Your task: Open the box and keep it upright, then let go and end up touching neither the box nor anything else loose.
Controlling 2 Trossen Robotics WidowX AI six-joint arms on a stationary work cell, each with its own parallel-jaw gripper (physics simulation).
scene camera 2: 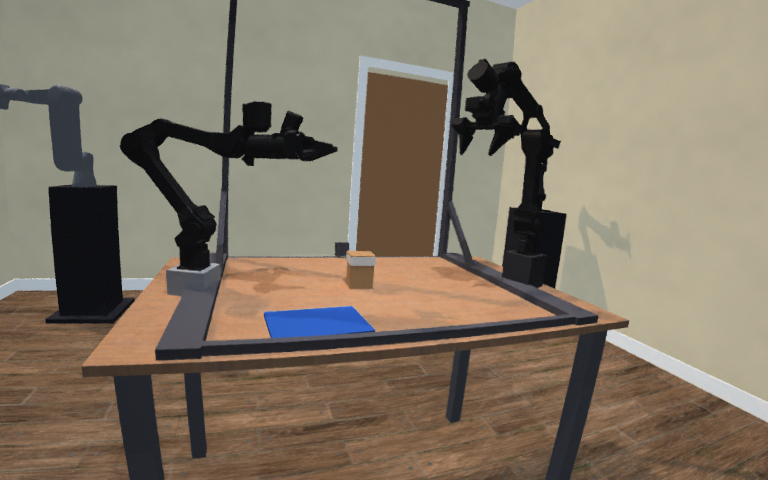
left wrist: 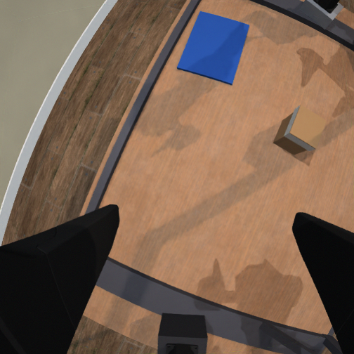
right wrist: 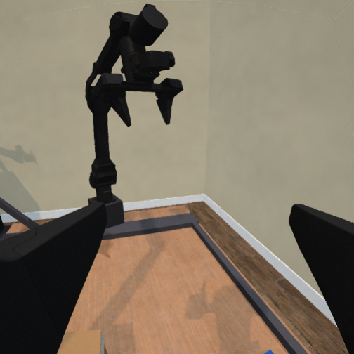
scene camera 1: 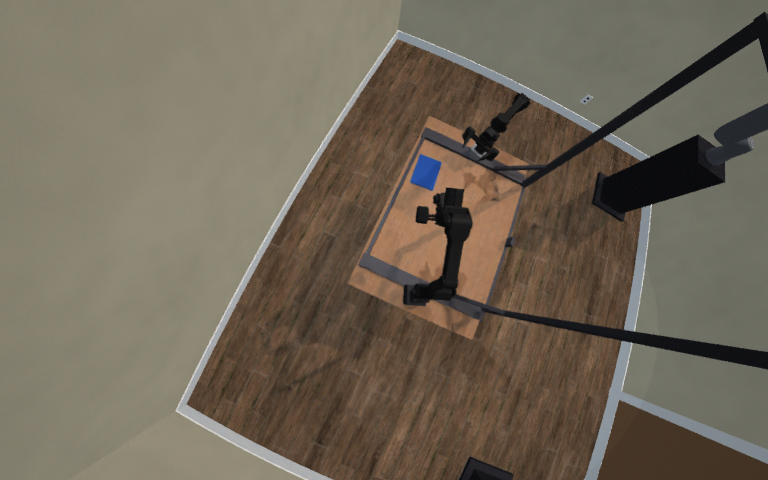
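Where they show: left gripper, fingertip midpoint: [scene camera 2: 474, 154] [scene camera 1: 435, 214]; right gripper, fingertip midpoint: [scene camera 2: 335, 148] [scene camera 1: 470, 153]; left arm's base, link origin: [scene camera 2: 526, 253] [scene camera 1: 416, 295]; right arm's base, link origin: [scene camera 2: 194, 266] [scene camera 1: 480, 149].
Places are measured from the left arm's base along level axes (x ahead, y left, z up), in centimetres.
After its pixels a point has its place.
A small tan box [scene camera 2: 360, 275] @[z -6.8, x 50.9, y -21.7 cm] [left wrist: 306, 126] [right wrist: 84, 343] with a whitish band under its tan top stands upright on the table, its top shut. It does not show in scene camera 1, where the left arm covers part of the table. My left gripper [scene camera 2: 477, 152] @[z 28.6, x 33.1, y 0.0 cm] [left wrist: 208, 218] [right wrist: 149, 124] is open and empty, pointing down high above the table, to the right of the box in scene camera 2. My right gripper [scene camera 1: 475, 151] @[z 27.2, x 64.6, y -16.7 cm] [scene camera 2: 334, 149] @[z 27.2, x 64.6, y -16.7 cm] [right wrist: 200, 213] is open and empty, roughly level, high above the table and apart from the box.
A flat blue mat [scene camera 1: 425, 172] @[z -10.0, x 73.5, y -4.8 cm] [scene camera 2: 317, 322] @[z -10.0, x 74.4, y -4.7 cm] [left wrist: 215, 47] lies on the table [scene camera 2: 453, 297] @[z -10.9, x 31.6, y -3.2 cm], nearer scene camera 2 than the box. Dark frame rails [scene camera 2: 396, 337] @[z -9.5, x 65.4, y 10.5 cm] [left wrist: 135, 112] border the work area. Dark posts [scene camera 2: 228, 113] @[z 38.7, x 74.1, y -69.6 cm] [scene camera 2: 457, 113] @[z 47.9, x -5.5, y -39.8 cm] rise at the table's far side in scene camera 2.
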